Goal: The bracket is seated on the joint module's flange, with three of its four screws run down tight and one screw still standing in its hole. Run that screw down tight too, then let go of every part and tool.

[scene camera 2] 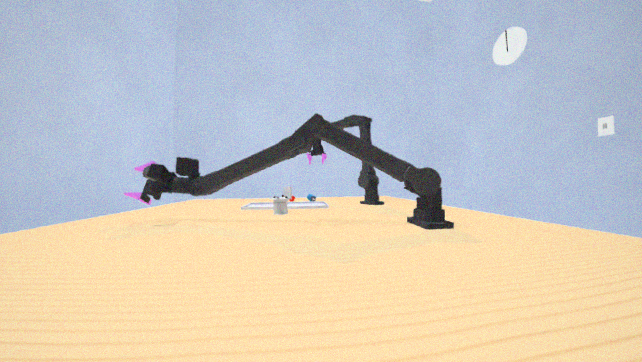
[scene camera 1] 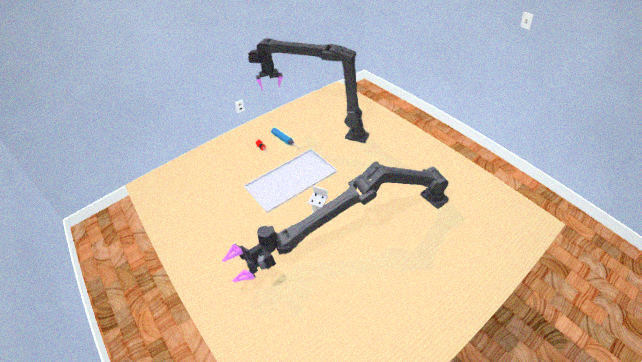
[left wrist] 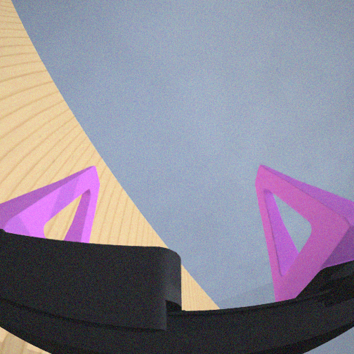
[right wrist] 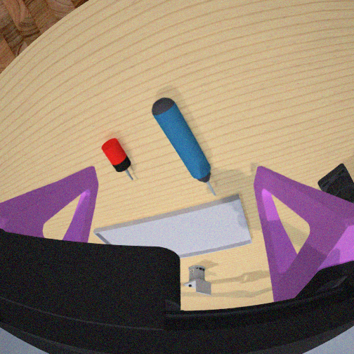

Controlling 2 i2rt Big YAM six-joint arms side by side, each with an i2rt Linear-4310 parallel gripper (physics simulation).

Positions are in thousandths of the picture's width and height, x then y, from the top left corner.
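A blue screwdriver (right wrist: 476,329) is there for me to see, though in the left wrist view it is out of frame. I also see my own grippers: the left gripper (left wrist: 501,493) and the right gripper (right wrist: 496,493).
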